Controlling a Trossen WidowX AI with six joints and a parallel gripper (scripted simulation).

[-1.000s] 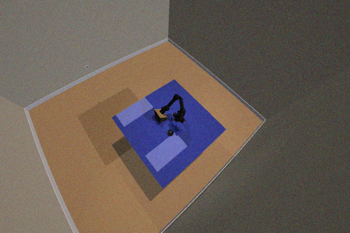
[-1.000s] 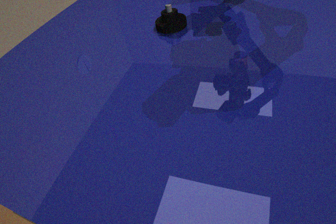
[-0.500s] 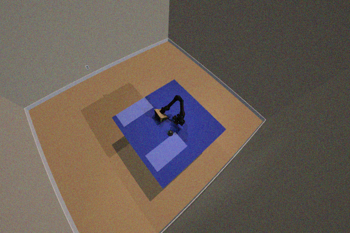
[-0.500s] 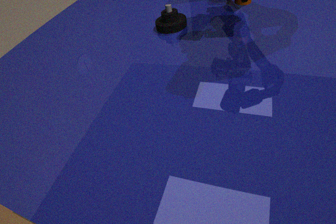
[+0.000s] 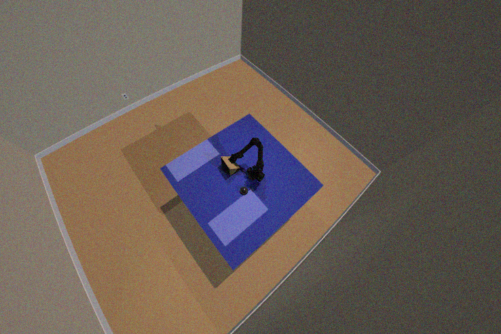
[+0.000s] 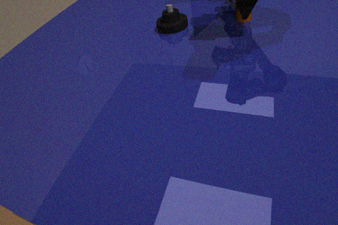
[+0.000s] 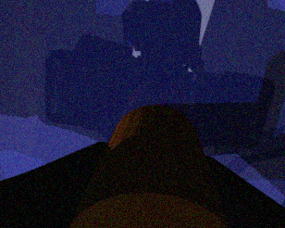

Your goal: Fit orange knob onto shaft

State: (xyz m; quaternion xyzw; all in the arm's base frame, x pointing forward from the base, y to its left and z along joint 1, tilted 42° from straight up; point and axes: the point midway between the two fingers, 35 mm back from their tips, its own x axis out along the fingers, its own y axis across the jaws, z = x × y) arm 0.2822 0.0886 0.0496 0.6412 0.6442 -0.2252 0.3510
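Right now the orange knob is 3 cm above my gripper tip. From my gripper tip the other things lie so: round pedestal: 18 cm to the right, 5 cm ahead, 2 cm above.
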